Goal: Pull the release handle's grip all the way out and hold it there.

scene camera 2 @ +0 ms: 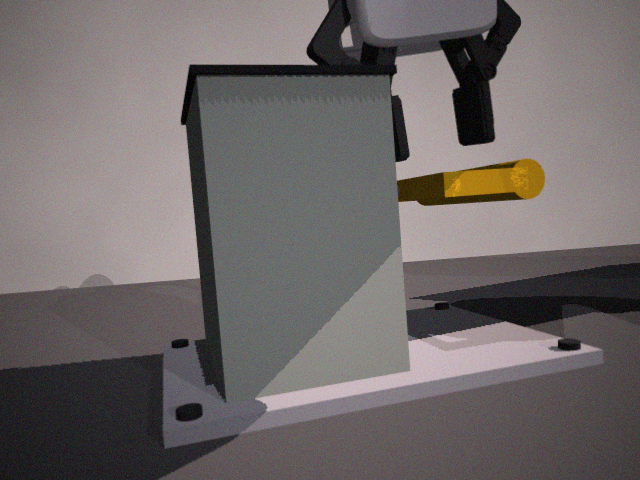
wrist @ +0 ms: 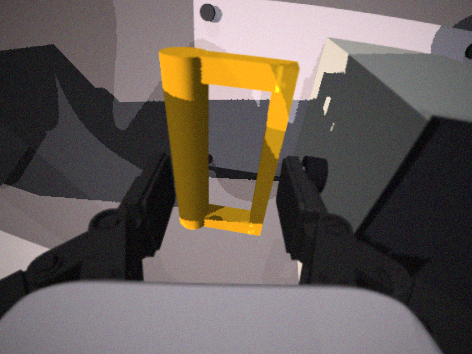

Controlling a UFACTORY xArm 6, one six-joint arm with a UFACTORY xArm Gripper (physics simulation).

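Observation:
The yellow release handle (scene camera 2: 483, 183) (wrist: 240, 71) is a rectangular loop that sticks out to the right of the grey-green housing (scene camera 2: 299, 206) (wrist: 335, 150) in the scene view. Its thick round grip (scene camera 2: 527, 178) (wrist: 189, 140) is the outer bar, farthest from the housing. My gripper (scene camera 2: 438, 150) (wrist: 226, 177) is open and points down, with its fingertips a little above the handle. In the wrist view the loop shows between the two fingers, the grip close to the left one. In the scene view the housing partly hides the finger nearer to it.
The housing has a black lid (scene camera 2: 289, 70) (wrist: 435, 200) and stands on a pale base plate (scene camera 2: 496, 343) (wrist: 270, 30) with black bolts. A round black knob (wrist: 317, 171) shows beside the right finger, near the housing. Dark shadows cross the floor.

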